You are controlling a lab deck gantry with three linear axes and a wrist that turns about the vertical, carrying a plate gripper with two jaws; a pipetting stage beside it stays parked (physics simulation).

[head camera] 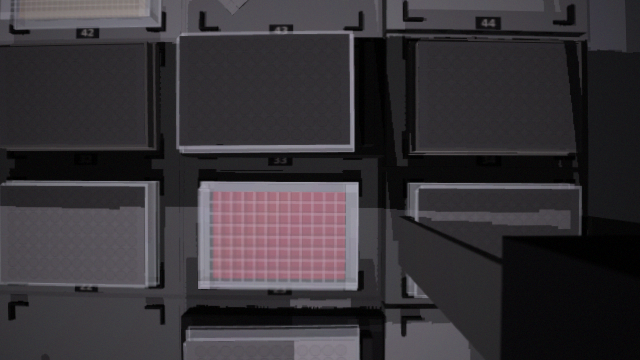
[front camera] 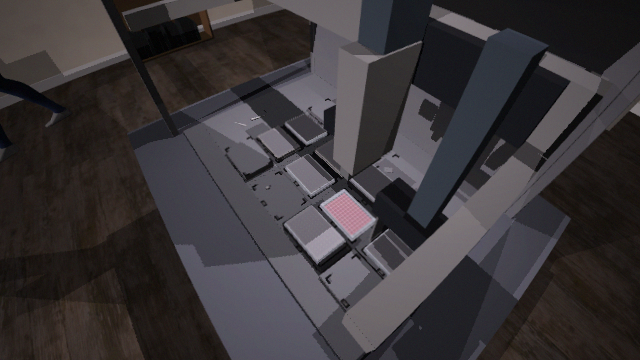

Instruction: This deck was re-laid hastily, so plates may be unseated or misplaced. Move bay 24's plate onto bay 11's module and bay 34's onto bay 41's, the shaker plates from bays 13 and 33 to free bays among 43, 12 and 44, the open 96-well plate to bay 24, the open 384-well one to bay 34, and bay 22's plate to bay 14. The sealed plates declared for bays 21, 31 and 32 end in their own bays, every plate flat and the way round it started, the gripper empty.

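Seen in the pictures: gripper, between the fingertips: (head camera: 493,239) (front camera: 395,258); robot's base, origin of its link: (front camera: 227,154).
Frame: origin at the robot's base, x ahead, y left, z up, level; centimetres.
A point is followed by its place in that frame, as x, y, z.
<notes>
The gripper (front camera: 402,232) is low at bay 24. In the head view one dark jaw slopes down beside the left end of bay 24's plate (front camera: 389,254) {54.1, 14.2, 2.9} (head camera: 500,220) {55.7, 16.6, 2.9}; the jaw tips and any grip are hidden. Bay 34's plate (head camera: 495,97) {55.2, 25.5, 2.9} lies flat. The shaker plates of bay 33 (head camera: 265,92) {38.7, 25.5, 3.7} and bay 13 (front camera: 315,235) {40.2, 3.8, 3.6} (head camera: 240,351) {36.9, 7.3, 3.7} sit raised. The open pink 96-well plate (front camera: 348,214) {39.6, 14.9, 0.7} (head camera: 279,236) {39.4, 15.1, 1.4} is in bay 23, the open tan one (head camera: 85,9) {23.7, 32.9, 1.4} at bay 42. Bay 22's plate (front camera: 310,175) {23.8, 14.6, 1.4} (head camera: 72,245) {22.9, 14.2, 1.4} and bay 32's (head camera: 72,95) {23.0, 26.0, 1.6} lie flat.
Bay 11's module (front camera: 248,161) {8.6, 3.2, 1.9} bears no plate. Plates lie at bay 21 (front camera: 277,142) {6.8, 14.4, 1.4} and bay 31 (front camera: 306,128) {7.2, 25.4, 1.4}. A small cap (front camera: 267,187) {19.1, 3.1, 0.4} lies in bay 12, a pale scrap (head camera: 234,4) {35.3, 34.0, 0.1} in bay 43. A pale column (front camera: 352,110) {43.8, 7.4, 39.4} and a slanting beam (front camera: 430,270) {62.5, -1.5, 40.0} block the front view.
</notes>
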